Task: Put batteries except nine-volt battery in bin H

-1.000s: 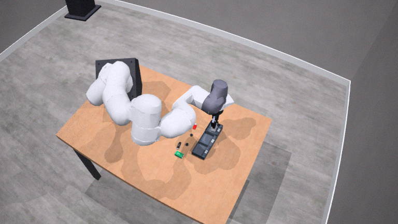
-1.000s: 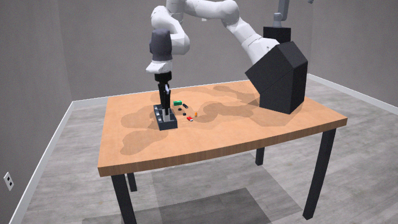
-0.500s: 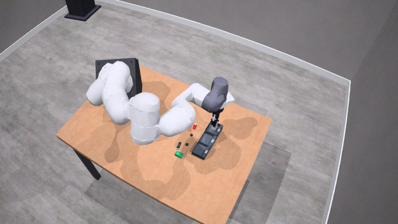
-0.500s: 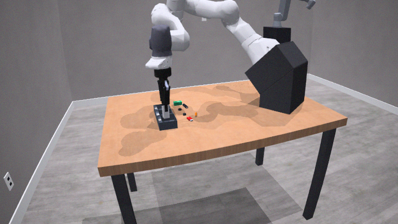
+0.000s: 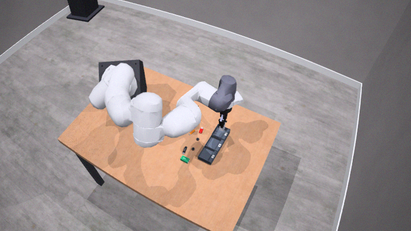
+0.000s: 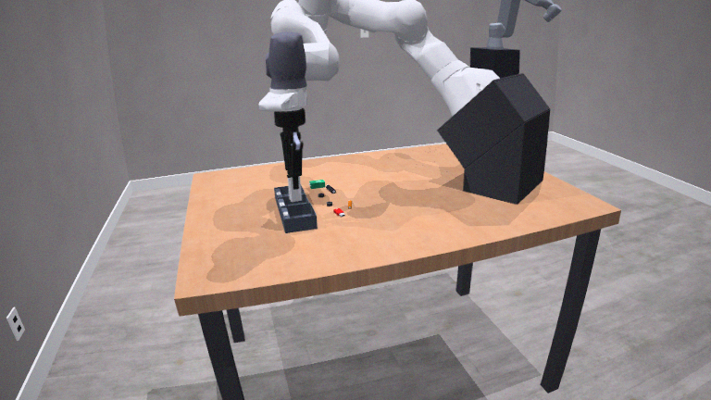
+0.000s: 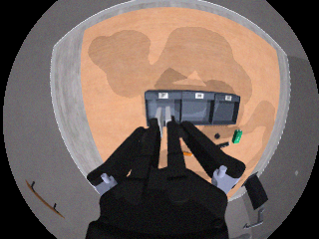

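My hand is 17 cm past the orange battery, 4 cm to the left of it and 10 cm above it. Round my hand: black cylindrical battery: 17 cm behind, 17 cm to the right, 10 cm below; then green flat board: 13 cm behind, 23 cm to the right, 9 cm below.
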